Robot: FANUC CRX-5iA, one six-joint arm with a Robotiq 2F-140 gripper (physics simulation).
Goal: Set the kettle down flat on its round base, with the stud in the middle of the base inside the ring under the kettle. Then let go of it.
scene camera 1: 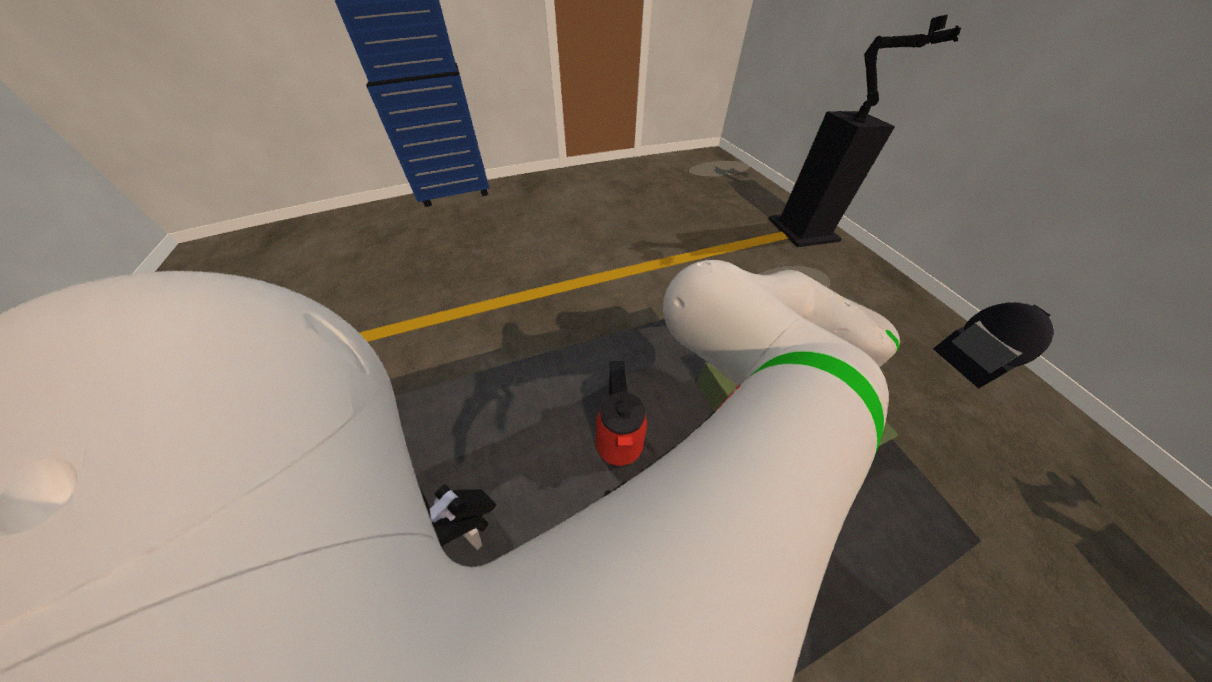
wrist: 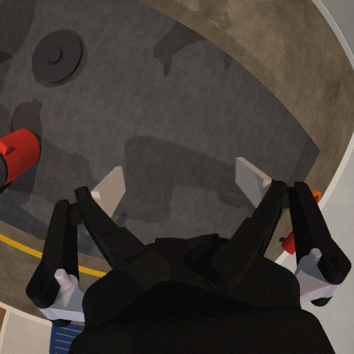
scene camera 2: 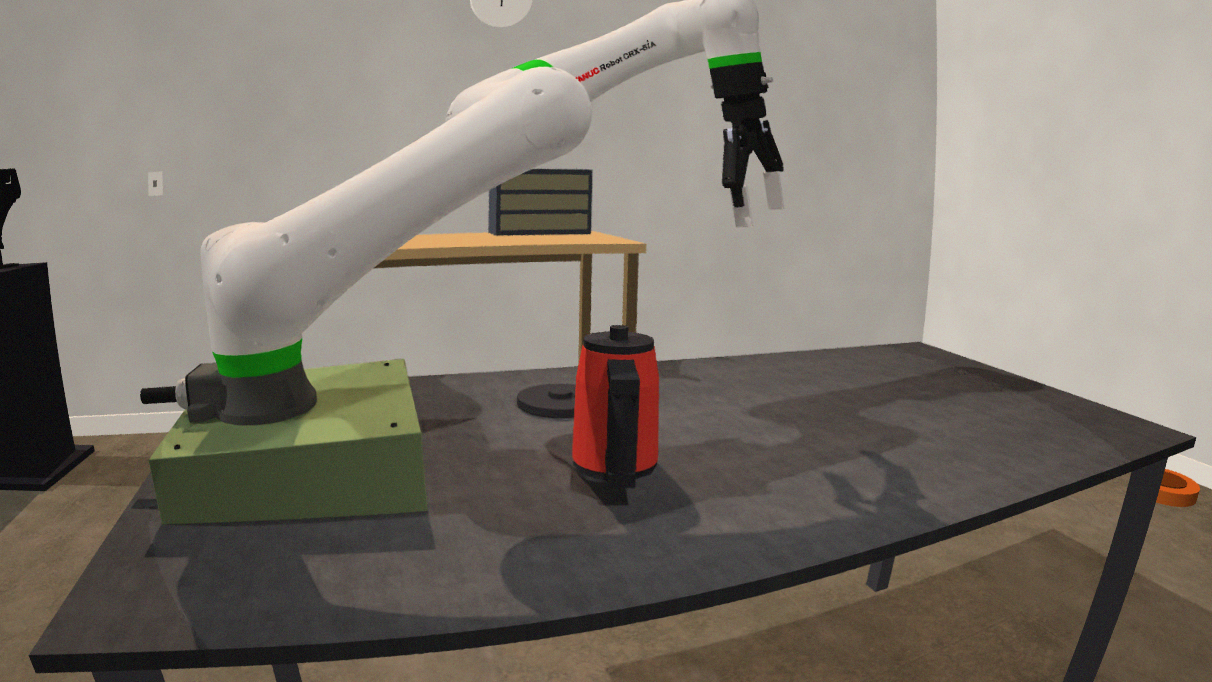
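Note:
The red kettle (scene camera 1: 619,438) (scene camera 2: 590,407) (wrist: 22,152) with a black lid and black handle stands upright on the table, off its base. In scene camera 2 its handle faces the camera. The round black base (scene camera 2: 542,400) (wrist: 65,65) lies flat on the table behind the kettle in that view, partly hidden by it. Its raised middle stud (scene camera 2: 560,392) (wrist: 54,55) shows. My gripper (scene camera 2: 758,206) (wrist: 179,173) is open and empty, high above the table and well to the right of the kettle in scene camera 2. In scene camera 1 the arm hides much of the table.
The dark table (scene camera 2: 762,525) (wrist: 175,110) carries the green mounting block (scene camera 2: 292,479) under the arm's foot. A wooden bench (scene camera 2: 525,244) with a drawer box (scene camera 2: 544,201) stands behind the table. A black pedestal (scene camera 1: 834,173) and a blue cabinet (scene camera 1: 428,110) stand farther off on the floor.

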